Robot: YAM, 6 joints.
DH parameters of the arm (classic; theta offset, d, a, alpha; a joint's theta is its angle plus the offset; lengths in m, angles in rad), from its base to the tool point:
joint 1: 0 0.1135 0.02 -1.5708
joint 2: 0 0 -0.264 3.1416
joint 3: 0.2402 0 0.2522 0
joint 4: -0.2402 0 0.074 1.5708
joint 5: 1.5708 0 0 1.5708
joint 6: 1.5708 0.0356 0 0
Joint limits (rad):
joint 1: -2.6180..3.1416
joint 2: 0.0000..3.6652
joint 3: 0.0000..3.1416
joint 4: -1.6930..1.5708
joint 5: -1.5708..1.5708
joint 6: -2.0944..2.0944
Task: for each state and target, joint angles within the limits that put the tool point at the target. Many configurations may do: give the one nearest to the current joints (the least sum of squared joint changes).
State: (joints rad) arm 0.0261 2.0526 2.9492 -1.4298 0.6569 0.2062
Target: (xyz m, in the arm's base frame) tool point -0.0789 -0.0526 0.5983
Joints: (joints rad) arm 0.3253 1.2487 3.1042 -1.6930 0.7639 0.2062
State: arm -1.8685 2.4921 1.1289 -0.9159 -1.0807 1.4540
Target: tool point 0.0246 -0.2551 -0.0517
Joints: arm -1.5980 2.5991 1.0914 -0.8976 -1.0874 1.4540
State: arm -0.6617 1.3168 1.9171 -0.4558 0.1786 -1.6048
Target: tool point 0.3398 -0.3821 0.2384
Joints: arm -0.8320 2.1937 1.8639 -0.3313 0.1728 -1.6048
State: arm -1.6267 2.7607 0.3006 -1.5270 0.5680 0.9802
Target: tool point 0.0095 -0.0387 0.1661
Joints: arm -1.1739 2.8890 0.0093 -1.6930 0.1750 0.9802
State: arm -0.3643 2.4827 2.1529 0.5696 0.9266 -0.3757
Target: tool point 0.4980 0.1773 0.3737
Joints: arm 0.3966 2.2710 2.1046 0.5982 0.9428 -0.3757
